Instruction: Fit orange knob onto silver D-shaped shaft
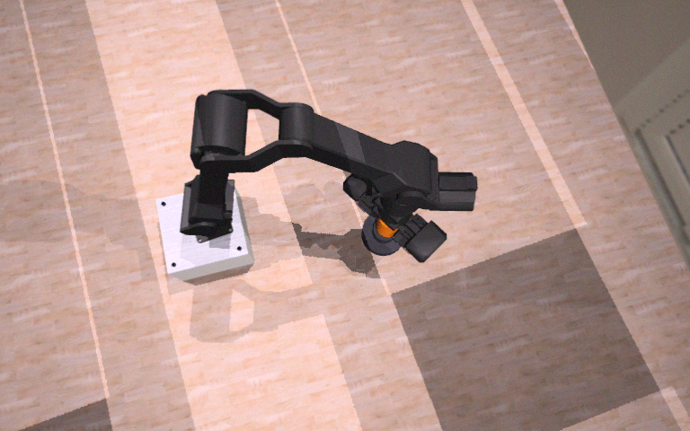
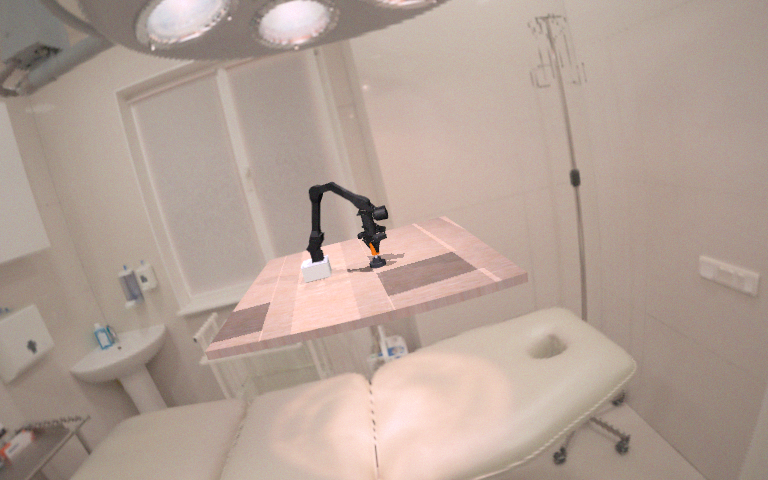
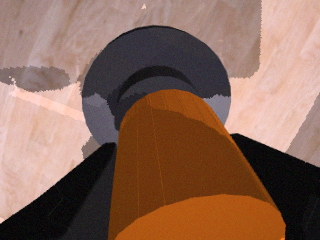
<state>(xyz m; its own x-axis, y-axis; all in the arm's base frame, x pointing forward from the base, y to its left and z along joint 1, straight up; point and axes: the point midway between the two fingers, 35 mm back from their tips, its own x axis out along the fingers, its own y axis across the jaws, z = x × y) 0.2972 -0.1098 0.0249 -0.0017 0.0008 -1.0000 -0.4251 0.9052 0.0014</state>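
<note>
Right now my gripper tip is 3 cm below the orange knob. From my gripper tip the other things lie so: round pedestal: 4 cm below.
</note>
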